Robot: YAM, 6 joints.
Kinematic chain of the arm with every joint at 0, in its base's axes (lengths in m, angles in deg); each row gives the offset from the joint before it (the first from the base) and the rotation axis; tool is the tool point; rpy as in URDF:
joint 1: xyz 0 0 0.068 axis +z
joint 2: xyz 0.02 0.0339 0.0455 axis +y
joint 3: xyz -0.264 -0.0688 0 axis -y
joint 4: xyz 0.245 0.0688 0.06 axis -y
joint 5: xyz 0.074 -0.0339 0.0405 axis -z
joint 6: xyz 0.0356 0 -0.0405 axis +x
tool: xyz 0 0 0 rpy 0 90 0
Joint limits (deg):
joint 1: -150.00..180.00
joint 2: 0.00..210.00
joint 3: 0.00..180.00
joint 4: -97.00..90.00
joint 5: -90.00..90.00
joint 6: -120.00..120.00
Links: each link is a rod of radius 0.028 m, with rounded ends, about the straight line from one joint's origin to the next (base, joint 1, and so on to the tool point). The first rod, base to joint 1, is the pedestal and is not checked.
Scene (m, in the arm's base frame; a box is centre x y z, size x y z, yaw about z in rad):
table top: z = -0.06
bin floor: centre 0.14 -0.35 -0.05 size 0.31 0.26 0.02 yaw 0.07
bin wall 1: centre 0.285 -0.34 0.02 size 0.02 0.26 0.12 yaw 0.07
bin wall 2: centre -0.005 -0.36 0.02 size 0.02 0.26 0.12 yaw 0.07
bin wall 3: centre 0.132 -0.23 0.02 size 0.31 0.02 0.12 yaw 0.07
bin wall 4: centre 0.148 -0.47 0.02 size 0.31 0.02 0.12 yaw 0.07
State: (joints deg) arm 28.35 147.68 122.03 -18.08 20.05 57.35
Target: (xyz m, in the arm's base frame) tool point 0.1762 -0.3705 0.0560
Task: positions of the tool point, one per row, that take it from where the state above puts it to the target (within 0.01 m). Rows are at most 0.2 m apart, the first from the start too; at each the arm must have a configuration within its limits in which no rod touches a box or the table.
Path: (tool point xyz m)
1: 0.5310 0.1207 0.2008
2: 0.5103 -0.0138 0.2690
3: 0.4482 -0.1286 0.3315
4: 0.3557 -0.2106 0.3864
5: 0.2475 -0.2519 0.4329
6: 0.2588 -0.3251 0.3108
7: 0.2306 -0.3681 0.1800
8: 0.1762 -0.3705 0.0560

